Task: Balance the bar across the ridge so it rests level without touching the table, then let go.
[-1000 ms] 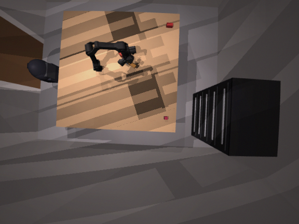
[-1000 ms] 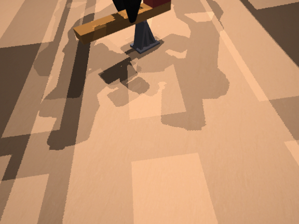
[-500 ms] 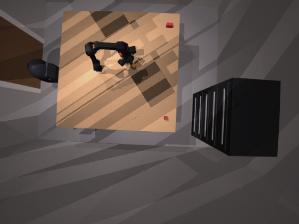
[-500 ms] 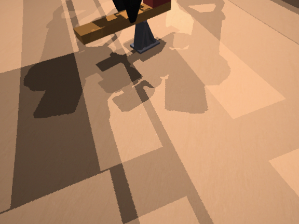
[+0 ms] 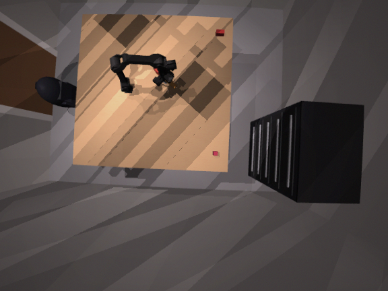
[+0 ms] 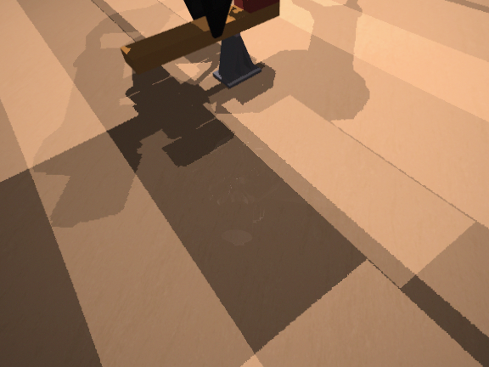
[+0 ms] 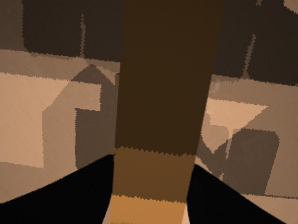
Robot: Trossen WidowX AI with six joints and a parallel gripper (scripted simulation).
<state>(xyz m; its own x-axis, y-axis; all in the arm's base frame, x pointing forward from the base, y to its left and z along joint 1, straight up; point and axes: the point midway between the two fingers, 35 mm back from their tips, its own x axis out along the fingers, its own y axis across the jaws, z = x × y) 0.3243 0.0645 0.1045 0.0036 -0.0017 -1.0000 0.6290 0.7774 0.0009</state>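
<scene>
My gripper tip is now 4 cm above the dark blue-grey ridge, 2 cm to the right of it and 2 cm past it.
</scene>
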